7 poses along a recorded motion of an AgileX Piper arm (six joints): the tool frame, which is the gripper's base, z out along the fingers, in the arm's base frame.
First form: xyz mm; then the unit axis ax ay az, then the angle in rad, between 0 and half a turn.
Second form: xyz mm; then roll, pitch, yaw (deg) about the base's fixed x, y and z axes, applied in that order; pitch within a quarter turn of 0, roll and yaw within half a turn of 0. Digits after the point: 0 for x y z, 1 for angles.
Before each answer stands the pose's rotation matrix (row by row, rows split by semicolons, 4 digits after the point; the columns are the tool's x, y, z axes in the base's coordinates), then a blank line. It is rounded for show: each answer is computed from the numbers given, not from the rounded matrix.
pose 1, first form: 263 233 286 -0.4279 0.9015 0.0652 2.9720
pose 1, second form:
-0.6221 -0.7769 0.0968; -0.7549 0.6280 0.1889; -0.2075 0.0445 -0.9772

263 233 286 177.4 12.0 -129.5
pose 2, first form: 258 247 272 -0.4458 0.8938 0.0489 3.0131
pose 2, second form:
-0.5959 -0.7999 0.0711; -0.7874 0.5994 0.1442; -0.1579 0.0299 -0.9870

258 247 272 178.3 9.1 -127.1
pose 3, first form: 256 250 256 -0.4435 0.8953 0.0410 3.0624
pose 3, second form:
-0.6041 -0.7962 0.0345; -0.7897 0.6038 0.1084; -0.1071 0.0382 -0.9935

256 250 256 177.8 6.2 -127.4
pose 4, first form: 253 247 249 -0.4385 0.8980 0.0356 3.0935
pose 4, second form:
-0.6145 -0.7888 0.0120; -0.7854 0.6131 0.0850; -0.0744 0.0428 -0.9963

253 247 249 177.5 4.3 -128.0
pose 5, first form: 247 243 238 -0.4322 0.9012 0.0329 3.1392
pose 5, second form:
-0.6264 -0.7790 -0.0263; -0.7789 0.6243 0.0603; -0.0306 0.0583 -0.9978

247 243 238 176.7 1.8 -128.8
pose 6, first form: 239 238 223 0.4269 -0.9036 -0.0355 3.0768
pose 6, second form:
-0.6338 -0.7684 -0.0888; -0.7730 0.6334 0.0364; 0.0282 0.0917 -0.9954

239 238 223 174.7 -1.6 -129.3
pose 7, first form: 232 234 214 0.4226 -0.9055 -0.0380 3.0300
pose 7, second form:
-0.6377 -0.7587 -0.1329; -0.7672 0.6410 0.0215; 0.0688 0.1157 -0.9909

232 234 214 173.3 -3.9 -129.7
